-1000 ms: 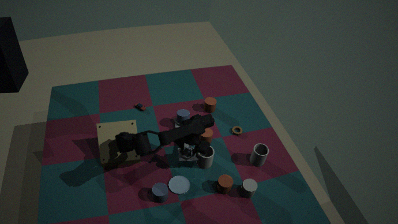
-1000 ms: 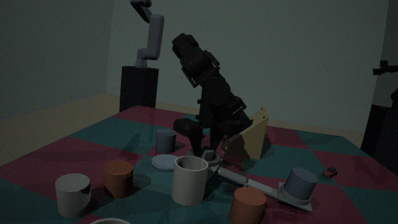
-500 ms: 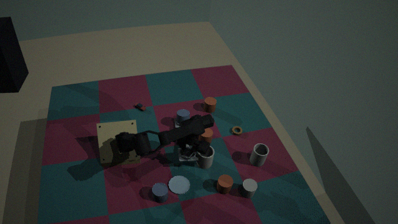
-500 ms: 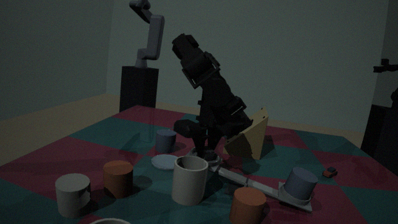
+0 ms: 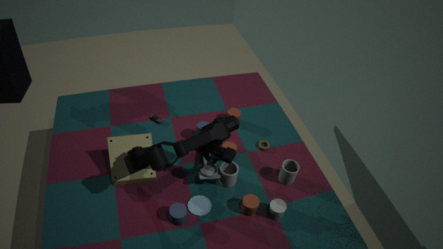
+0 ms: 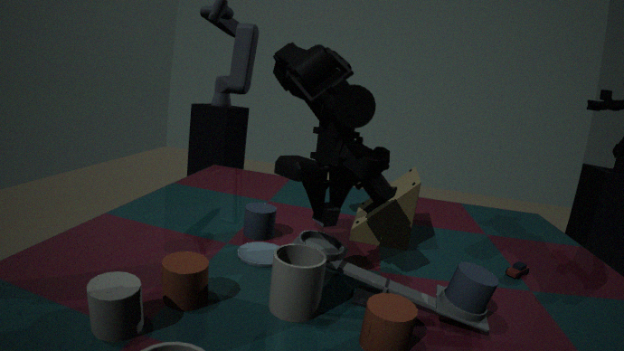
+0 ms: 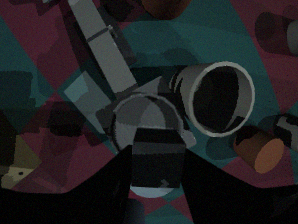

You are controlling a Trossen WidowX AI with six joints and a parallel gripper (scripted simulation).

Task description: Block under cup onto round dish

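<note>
The pale round dish lies 13 cm to the right of my gripper tip, 13 cm below it and 6 cm behind it. Also, from my gripper tip: white cylinder (26 cm ahead, 22 cm to the right, 10 cm below); then grey block (1 cm above); then blue-grey cup (21 cm to the right, 15 cm behind, 10 cm below).
</note>
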